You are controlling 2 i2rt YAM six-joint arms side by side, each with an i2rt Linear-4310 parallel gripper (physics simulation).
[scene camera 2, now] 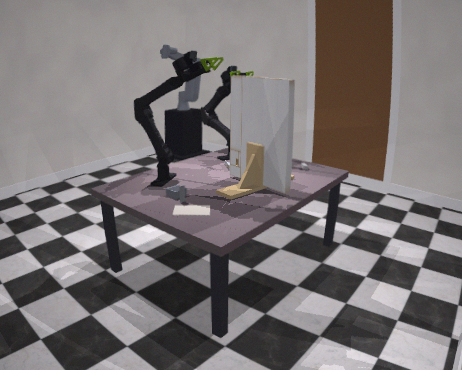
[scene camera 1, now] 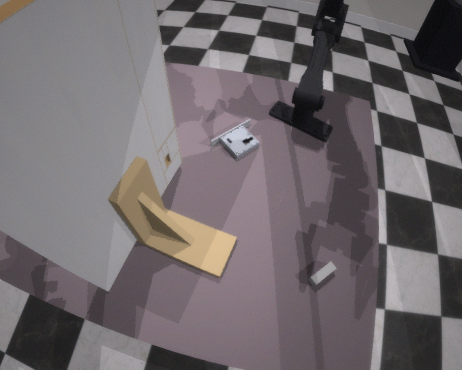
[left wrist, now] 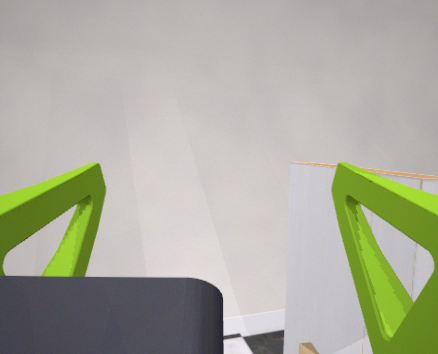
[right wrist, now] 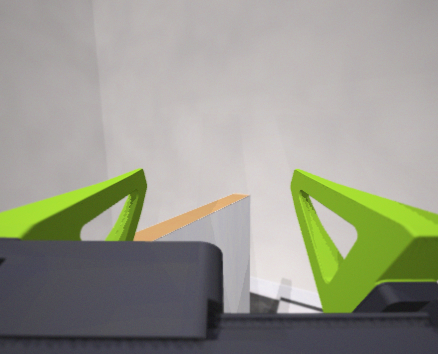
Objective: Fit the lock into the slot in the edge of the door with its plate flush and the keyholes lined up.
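Where they show: left gripper, fingertip midpoint: (scene camera 2: 246,71) (left wrist: 218,175); right gripper, fingertip midpoint: (scene camera 2: 220,58) (right wrist: 218,177); left arm's base at its link origin: (scene camera 1: 300,121); right arm's base at its link origin: (scene camera 2: 163,180).
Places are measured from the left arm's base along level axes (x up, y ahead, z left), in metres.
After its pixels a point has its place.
The silver-white lock (scene camera 1: 240,141) {x 0.017, y 0.191, z -0.106 m} lies on the table, apart from the door, its long plate toward the door and its keyhole side up. It partly shows in scene camera 2 (scene camera 2: 227,163) {x 0.022, y 0.169, z -0.145 m}. The pale door (scene camera 1: 60,125) {x 0.406, y 0.569, z -0.156 m} (scene camera 2: 275,120) {x 0.349, y 0.641, z -0.184 m} (left wrist: 312,240) {x 0.408, y 0.584, z -0.153 m} (right wrist: 236,255) {x 0.428, y 0.648, z -0.182 m} stands upright. Its small keyhole opening (scene camera 1: 168,159) {x 0.084, y 0.381, z -0.195 m} (scene camera 2: 237,162) shows low down; the edge slot cannot be made out. My left gripper (scene camera 2: 242,74) {x 0.564, y 0.134, z 0.003 m} (left wrist: 218,175) {x 0.564, y 0.134, z 0.003 m} is open and empty, high near the door's top. My right gripper (scene camera 2: 220,63) {x 0.638, y 0.425, z -0.349 m} (right wrist: 218,177) {x 0.638, y 0.425, z -0.349 m} is open and empty, high above the table.
A wooden bracket (scene camera 1: 220,250) {x 0.018, y 0.481, z 0.019 m} (scene camera 2: 255,157) {x 0.156, y 0.545, z -0.221 m} braces the door. A small grey block (scene camera 1: 322,274) {x 0.022, y 0.411, z 0.246 m} lies on the mauve table (scene camera 1: 250,310) {x 0.000, y 0.559, z 0.147 m} (scene camera 2: 215,232) {x 0.000, y 0.868, z -0.627 m}. In scene camera 2, a grey metal piece (scene camera 2: 174,192) {x 0.032, y 0.482, z -0.619 m}, a cream sheet (scene camera 2: 191,210) {x 0.001, y 0.641, z -0.612 m} and a small pale piece (scene camera 2: 304,166) {x 0.016, y 0.421, z 0.232 m} lie there.
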